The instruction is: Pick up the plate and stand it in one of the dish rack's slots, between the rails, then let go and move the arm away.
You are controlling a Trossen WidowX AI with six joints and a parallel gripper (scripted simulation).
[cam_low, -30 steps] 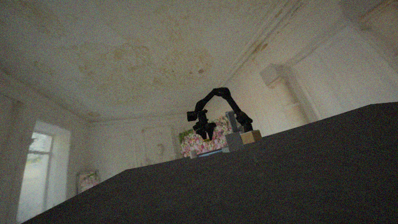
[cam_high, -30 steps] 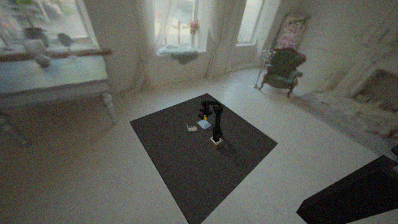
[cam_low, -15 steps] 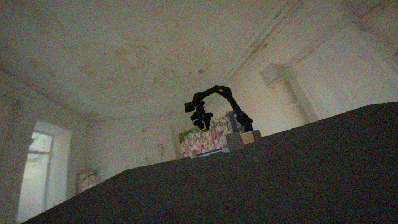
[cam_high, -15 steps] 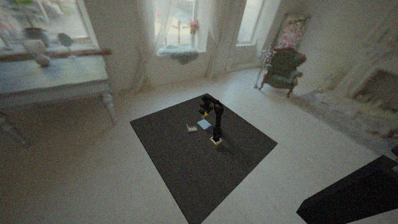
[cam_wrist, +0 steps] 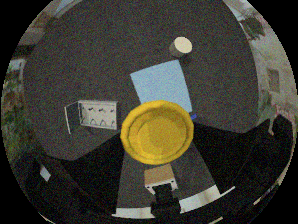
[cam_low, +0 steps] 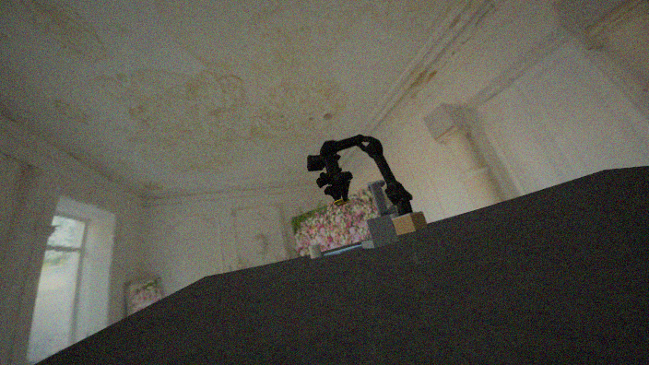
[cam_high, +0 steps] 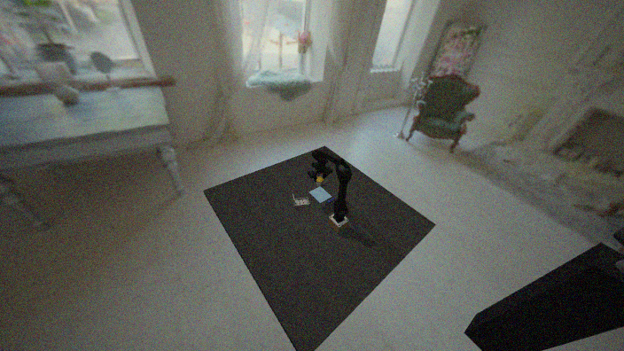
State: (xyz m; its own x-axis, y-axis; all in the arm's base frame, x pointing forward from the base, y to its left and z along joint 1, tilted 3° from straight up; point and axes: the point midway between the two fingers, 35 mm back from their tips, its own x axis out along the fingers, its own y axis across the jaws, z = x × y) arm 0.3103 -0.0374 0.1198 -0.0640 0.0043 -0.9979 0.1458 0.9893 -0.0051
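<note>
Right now the grey dish rack is 160 mm below my gripper tip and 150 mm to the left of it. From my gripper tip the other things lie so: blue spoon 180 mm below, 90 mm behind, 80 mm to the right; light blue pad 180 mm below, 40 mm to the right; yellow plate 10 mm above.
</note>
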